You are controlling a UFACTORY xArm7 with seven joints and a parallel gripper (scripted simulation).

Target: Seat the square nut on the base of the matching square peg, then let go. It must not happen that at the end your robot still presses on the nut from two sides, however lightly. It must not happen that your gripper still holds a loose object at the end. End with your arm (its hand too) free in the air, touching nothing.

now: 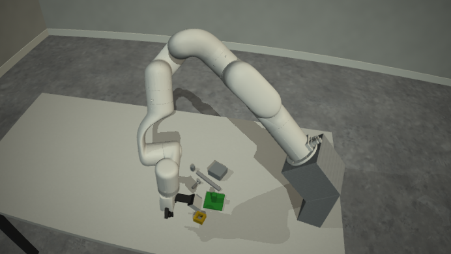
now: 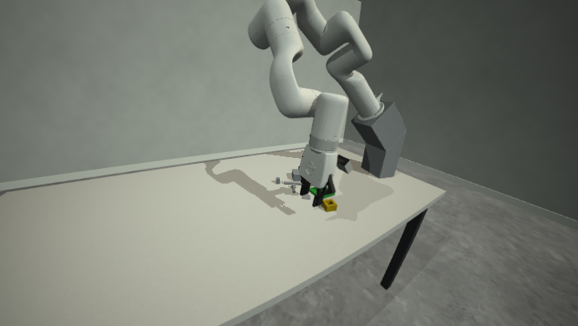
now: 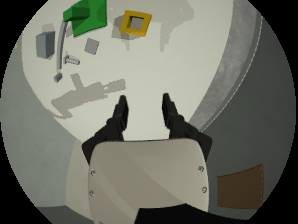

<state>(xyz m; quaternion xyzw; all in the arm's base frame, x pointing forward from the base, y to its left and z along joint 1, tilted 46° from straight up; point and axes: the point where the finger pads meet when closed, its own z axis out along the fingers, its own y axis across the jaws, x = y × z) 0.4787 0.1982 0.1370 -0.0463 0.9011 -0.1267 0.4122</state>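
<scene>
Right now my hand is 120 mm to the left of the small flat piece, 100 mm above it and 80 mm past it. Also, from my hand: grey block: 270 mm to the right, 140 mm behind, 80 mm below; thin grey bar: 220 mm to the right, 110 mm behind, 90 mm below; small bolt: 190 mm to the right, 90 mm below, 60 mm behind.
</scene>
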